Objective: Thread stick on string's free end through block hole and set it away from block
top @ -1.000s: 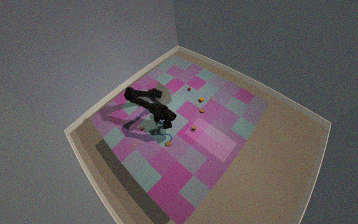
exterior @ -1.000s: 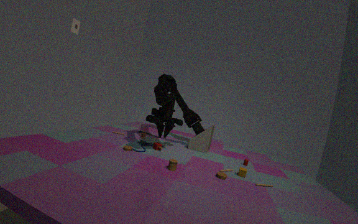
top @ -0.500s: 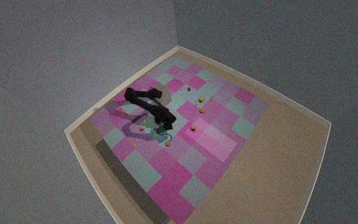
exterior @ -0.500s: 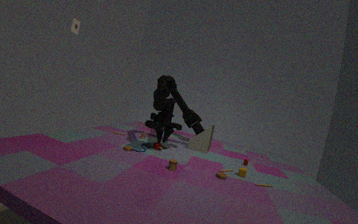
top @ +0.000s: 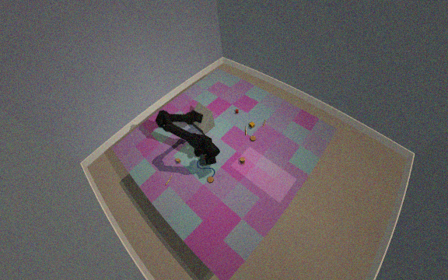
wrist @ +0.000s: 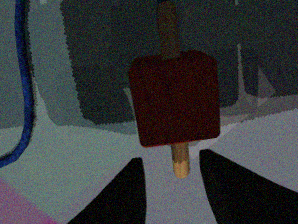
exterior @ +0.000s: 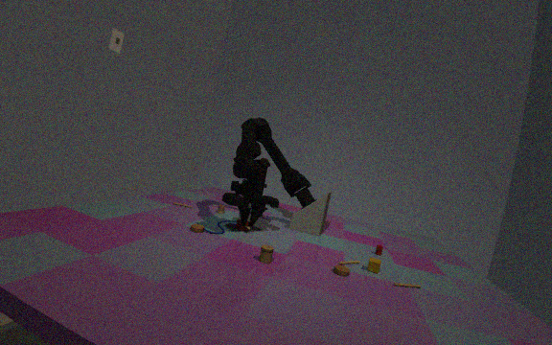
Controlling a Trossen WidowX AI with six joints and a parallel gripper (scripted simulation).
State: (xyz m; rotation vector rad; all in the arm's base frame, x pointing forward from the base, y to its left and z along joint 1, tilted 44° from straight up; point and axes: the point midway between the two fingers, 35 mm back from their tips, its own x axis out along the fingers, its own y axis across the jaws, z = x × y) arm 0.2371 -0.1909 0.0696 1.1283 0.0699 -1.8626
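My gripper tip is 2 cm to the left of the red block, 2 cm past it and 1 cm above it. Round my gripper tip: yellow cube (39 cm to the left, 9 cm ahead, 1 cm below).
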